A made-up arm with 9 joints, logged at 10 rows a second.
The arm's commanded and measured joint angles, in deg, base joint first. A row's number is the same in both.
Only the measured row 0 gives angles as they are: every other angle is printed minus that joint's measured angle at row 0.
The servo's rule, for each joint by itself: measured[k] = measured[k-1] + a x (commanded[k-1-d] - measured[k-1]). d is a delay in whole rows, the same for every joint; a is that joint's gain. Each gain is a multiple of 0.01, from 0.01 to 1. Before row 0 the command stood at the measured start. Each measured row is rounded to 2 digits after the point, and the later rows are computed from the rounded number. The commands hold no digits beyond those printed.
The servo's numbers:
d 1
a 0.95 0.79 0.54 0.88 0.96 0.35 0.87 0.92 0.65
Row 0, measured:
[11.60, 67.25, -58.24, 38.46, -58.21, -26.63, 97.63, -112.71, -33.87]
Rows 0 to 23, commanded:
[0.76, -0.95, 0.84, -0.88, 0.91, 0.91, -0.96, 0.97, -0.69]
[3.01, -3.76, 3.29, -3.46, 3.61, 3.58, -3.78, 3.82, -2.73]
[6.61, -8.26, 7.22, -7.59, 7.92, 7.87, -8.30, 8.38, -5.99]
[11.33, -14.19, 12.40, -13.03, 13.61, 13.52, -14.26, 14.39, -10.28]
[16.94, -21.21, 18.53, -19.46, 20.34, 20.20, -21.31, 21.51, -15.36]
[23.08, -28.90, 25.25, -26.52, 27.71, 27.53, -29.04, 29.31, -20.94]
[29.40, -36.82, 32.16, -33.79, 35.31, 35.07, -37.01, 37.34, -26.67]
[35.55, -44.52, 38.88, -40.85, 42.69, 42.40, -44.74, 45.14, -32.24]
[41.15, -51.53, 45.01, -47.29, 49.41, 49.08, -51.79, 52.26, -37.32]
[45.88, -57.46, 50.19, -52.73, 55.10, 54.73, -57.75, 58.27, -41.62]
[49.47, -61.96, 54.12, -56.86, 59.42, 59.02, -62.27, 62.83, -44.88]
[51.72, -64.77, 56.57, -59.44, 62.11, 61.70, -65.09, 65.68, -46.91]
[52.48, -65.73, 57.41, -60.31, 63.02, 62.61, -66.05, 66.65, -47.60]
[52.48, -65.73, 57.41, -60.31, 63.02, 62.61, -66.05, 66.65, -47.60]
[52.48, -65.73, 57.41, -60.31, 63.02, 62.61, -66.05, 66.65, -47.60]
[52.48, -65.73, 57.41, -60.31, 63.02, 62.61, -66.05, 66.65, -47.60]
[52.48, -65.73, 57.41, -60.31, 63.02, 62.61, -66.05, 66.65, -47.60]
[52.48, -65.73, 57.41, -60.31, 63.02, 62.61, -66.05, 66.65, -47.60]
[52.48, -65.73, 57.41, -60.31, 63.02, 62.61, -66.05, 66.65, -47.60]
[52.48, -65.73, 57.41, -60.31, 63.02, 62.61, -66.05, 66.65, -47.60]
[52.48, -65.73, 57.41, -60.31, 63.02, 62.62, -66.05, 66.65, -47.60]
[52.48, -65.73, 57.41, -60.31, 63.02, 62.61, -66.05, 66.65, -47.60]
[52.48, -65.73, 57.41, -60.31, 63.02, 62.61, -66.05, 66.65, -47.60]
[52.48, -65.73, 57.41, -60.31, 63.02, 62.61, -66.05, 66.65, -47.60]
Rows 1 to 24, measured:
[0.00, 0.00, 0.00, 0.00, 0.00, 0.00, 0.00, 0.00, 0.00]
[0.72, -0.75, 0.45, -0.77, 0.87, 0.32, -0.84, 0.89, -0.45]
[2.90, -3.13, 1.98, -3.14, 3.50, 1.46, -3.40, 3.59, -1.93]
[6.42, -7.18, 4.81, -7.06, 7.74, 3.70, -7.66, 8.00, -4.57]
[11.08, -12.72, 8.91, -12.31, 13.38, 7.14, -13.40, 13.88, -8.28]
[16.65, -19.43, 14.10, -18.60, 20.06, 11.71, -20.28, 20.90, -12.88]
[22.76, -26.91, 20.12, -25.57, 27.40, 17.25, -27.90, 28.64, -18.12]
[29.07, -34.74, 26.62, -32.80, 34.99, 23.49, -35.83, 36.64, -23.68]
[35.23, -42.47, 33.24, -39.88, 42.38, 30.11, -43.58, 44.46, -29.24]
[40.85, -49.63, 39.60, -46.40, 49.13, 36.75, -50.72, 51.64, -34.49]
[45.63, -55.82, 45.32, -51.97, 54.86, 43.04, -56.84, 57.74, -39.12]
[49.28, -60.67, 50.07, -56.27, 59.24, 48.63, -61.56, 62.42, -42.86]
[51.60, -63.91, 53.58, -59.06, 62.00, 53.20, -64.63, 65.42, -45.49]
[52.44, -65.35, 55.65, -60.16, 62.98, 56.49, -65.87, 66.55, -46.86]
[52.48, -65.65, 56.60, -60.29, 63.02, 58.63, -66.03, 66.64, -47.34]
[52.48, -65.71, 57.04, -60.31, 63.02, 60.02, -66.05, 66.65, -47.51]
[52.48, -65.73, 57.24, -60.31, 63.02, 60.93, -66.05, 66.65, -47.57]
[52.48, -65.73, 57.33, -60.31, 63.02, 61.52, -66.05, 66.65, -47.59]
[52.48, -65.73, 57.37, -60.31, 63.02, 61.90, -66.05, 66.65, -47.60]
[52.48, -65.73, 57.39, -60.31, 63.02, 62.15, -66.05, 66.65, -47.60]
[52.48, -65.73, 57.40, -60.31, 63.02, 62.31, -66.05, 66.65, -47.60]
[52.48, -65.73, 57.41, -60.31, 63.02, 62.42, -66.05, 66.65, -47.60]
[52.48, -65.73, 57.41, -60.31, 63.02, 62.49, -66.05, 66.65, -47.60]
[52.48, -65.73, 57.41, -60.31, 63.02, 62.53, -66.05, 66.65, -47.60]

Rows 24 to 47, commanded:
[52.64, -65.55, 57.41, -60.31, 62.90, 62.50, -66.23, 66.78, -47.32]
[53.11, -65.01, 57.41, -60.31, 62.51, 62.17, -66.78, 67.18, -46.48]
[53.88, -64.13, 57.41, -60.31, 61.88, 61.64, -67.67, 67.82, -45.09]
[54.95, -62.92, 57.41, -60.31, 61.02, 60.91, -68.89, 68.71, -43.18]
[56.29, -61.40, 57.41, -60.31, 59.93, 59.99, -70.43, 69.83, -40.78]
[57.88, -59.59, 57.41, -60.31, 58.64, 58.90, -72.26, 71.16, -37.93]
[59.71, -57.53, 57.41, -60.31, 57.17, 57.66, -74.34, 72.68, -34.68]
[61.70, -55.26, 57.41, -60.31, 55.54, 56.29, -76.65, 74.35, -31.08]
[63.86, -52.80, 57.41, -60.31, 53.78, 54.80, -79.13, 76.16, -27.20]
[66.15, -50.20, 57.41, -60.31, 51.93, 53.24, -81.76, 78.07, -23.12]
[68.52, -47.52, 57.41, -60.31, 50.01, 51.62, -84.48, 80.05, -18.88]
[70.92, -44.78, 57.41, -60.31, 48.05, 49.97, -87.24, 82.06, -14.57]
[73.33, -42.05, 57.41, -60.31, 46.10, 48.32, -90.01, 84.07, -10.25]
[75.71, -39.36, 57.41, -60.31, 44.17, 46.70, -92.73, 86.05, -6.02]
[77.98, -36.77, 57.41, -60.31, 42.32, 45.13, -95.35, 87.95, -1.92]
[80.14, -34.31, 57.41, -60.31, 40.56, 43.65, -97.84, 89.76, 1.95]
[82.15, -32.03, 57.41, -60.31, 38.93, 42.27, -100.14, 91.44, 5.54]
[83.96, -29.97, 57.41, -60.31, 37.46, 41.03, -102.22, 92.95, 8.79]
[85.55, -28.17, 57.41, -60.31, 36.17, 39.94, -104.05, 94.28, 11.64]
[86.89, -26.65, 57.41, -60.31, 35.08, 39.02, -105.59, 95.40, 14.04]
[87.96, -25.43, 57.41, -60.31, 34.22, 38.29, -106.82, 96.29, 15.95]
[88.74, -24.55, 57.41, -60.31, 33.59, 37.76, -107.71, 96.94, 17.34]
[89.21, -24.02, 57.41, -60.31, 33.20, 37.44, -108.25, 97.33, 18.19]
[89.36, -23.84, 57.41, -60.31, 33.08, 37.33, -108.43, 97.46, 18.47]
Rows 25 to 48, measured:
[52.48, -65.73, 57.41, -60.31, 63.02, 62.56, -66.05, 66.65, -47.60]
[52.63, -65.59, 57.41, -60.31, 62.90, 62.54, -66.21, 66.77, -47.42]
[53.09, -65.13, 57.41, -60.31, 62.53, 62.41, -66.71, 67.15, -46.81]
[53.84, -64.34, 57.41, -60.31, 61.91, 62.14, -67.55, 67.77, -45.69]
[54.89, -63.22, 57.41, -60.31, 61.06, 61.71, -68.72, 68.63, -44.06]
[56.22, -61.78, 57.41, -60.31, 59.98, 61.11, -70.21, 69.73, -41.93]
[57.80, -60.05, 57.41, -60.31, 58.69, 60.34, -71.99, 71.05, -39.33]
[59.61, -58.06, 57.41, -60.31, 57.23, 59.40, -74.03, 72.55, -36.31]
[61.60, -55.85, 57.41, -60.31, 55.61, 58.31, -76.31, 74.21, -32.91]
[63.75, -53.44, 57.41, -60.31, 53.85, 57.08, -78.76, 76.00, -29.20]
[66.03, -50.88, 57.41, -60.31, 52.01, 55.74, -81.37, 77.90, -25.25]
[68.40, -48.23, 57.41, -60.31, 50.09, 54.30, -84.08, 79.88, -21.11]
[70.79, -45.50, 57.41, -60.31, 48.13, 52.78, -86.83, 81.89, -16.86]
[73.20, -42.77, 57.41, -60.31, 46.18, 51.22, -89.60, 83.90, -12.56]
[75.58, -40.08, 57.41, -60.31, 44.25, 49.64, -92.32, 85.88, -8.31]
[77.86, -37.47, 57.41, -60.31, 42.40, 48.06, -94.96, 87.78, -4.16]
[80.03, -34.97, 57.41, -60.31, 40.63, 46.52, -97.47, 89.60, -0.19]
[82.04, -32.65, 57.41, -60.31, 39.00, 45.03, -99.79, 91.29, 3.53]
[83.86, -30.53, 57.41, -60.31, 37.52, 43.63, -101.90, 92.82, 6.95]
[85.47, -28.67, 57.41, -60.31, 36.22, 42.34, -103.77, 94.16, 10.00]
[86.82, -27.07, 57.41, -60.31, 35.13, 41.18, -105.35, 95.30, 12.63]
[87.90, -25.77, 57.41, -60.31, 34.26, 40.17, -106.63, 96.21, 14.79]
[88.70, -24.81, 57.41, -60.31, 33.62, 39.33, -107.57, 96.88, 16.45]
[89.18, -24.19, 57.41, -60.31, 33.22, 38.67, -108.16, 97.29, 17.58]

